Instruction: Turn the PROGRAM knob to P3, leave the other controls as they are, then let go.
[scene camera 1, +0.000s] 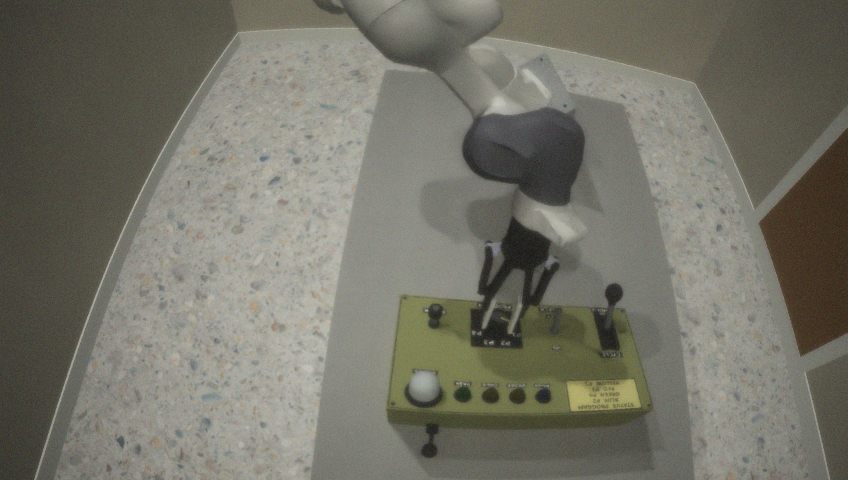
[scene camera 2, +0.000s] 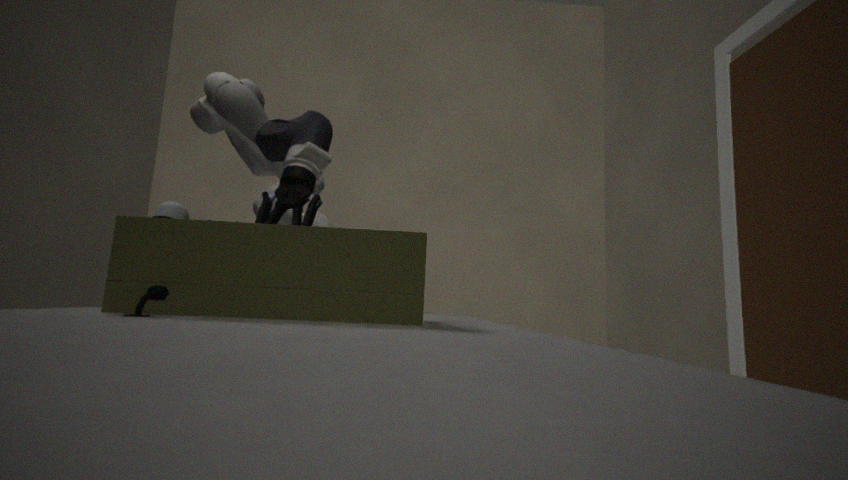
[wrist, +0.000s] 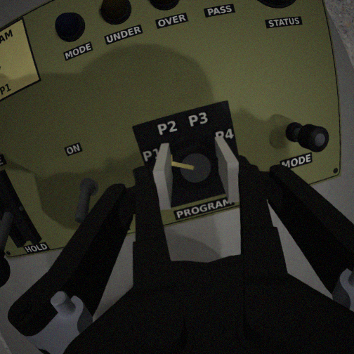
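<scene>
The PROGRAM knob (scene camera 1: 501, 317) (wrist: 197, 172) is a dark round dial on a black plate marked P1 to P4, set in an olive control box (scene camera 1: 440, 356) (scene camera 2: 267, 267) (wrist: 280, 75). In the wrist view its yellow pointer line points left, toward the P1 mark, which the left finger partly covers. My gripper (scene camera 1: 499, 328) (wrist: 192, 154) is shut on the knob, with one pale fingertip pad on each side. In scene camera 2 the box hides the fingertips and the knob.
A black MODE control (scene camera 1: 435, 312) (wrist: 314, 137) stands on one side of the knob, a grey toggle (scene camera 1: 555, 321) (wrist: 86, 200) on the other. Beyond the toggle is a ball-topped lever (scene camera 1: 613, 292). A white dome (scene camera 1: 424, 386) and a yellow card (scene camera 1: 602, 395) (wrist: 15, 65) lie along the front.
</scene>
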